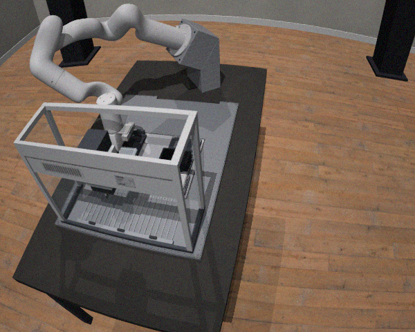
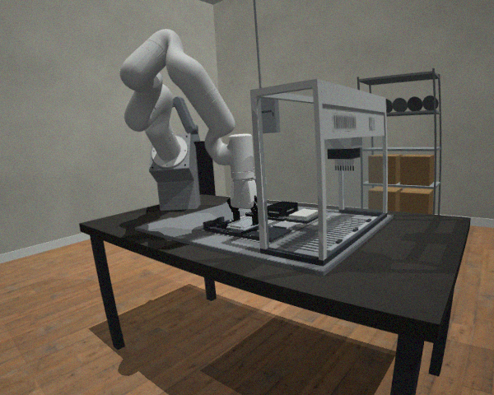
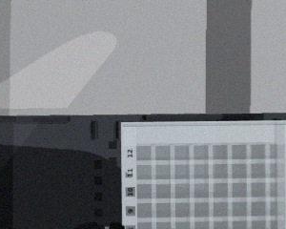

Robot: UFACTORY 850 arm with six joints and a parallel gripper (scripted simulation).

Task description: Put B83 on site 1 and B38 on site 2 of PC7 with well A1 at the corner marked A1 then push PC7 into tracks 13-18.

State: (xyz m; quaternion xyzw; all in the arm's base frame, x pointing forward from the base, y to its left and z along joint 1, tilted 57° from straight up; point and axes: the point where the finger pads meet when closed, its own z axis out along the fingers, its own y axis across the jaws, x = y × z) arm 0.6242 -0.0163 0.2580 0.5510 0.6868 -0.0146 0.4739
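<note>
Now: hand 1 cm above the white plate b38. From my hand the other things lie so: post: 18 cm ahead, 17 cm to the right, 20 cm above; then black deep-well block B83: 1 cm ahead, 25 cm to the left, 1 cm below; then dark plate carrier PC7: 1 cm behind, 3 cm below.
</note>
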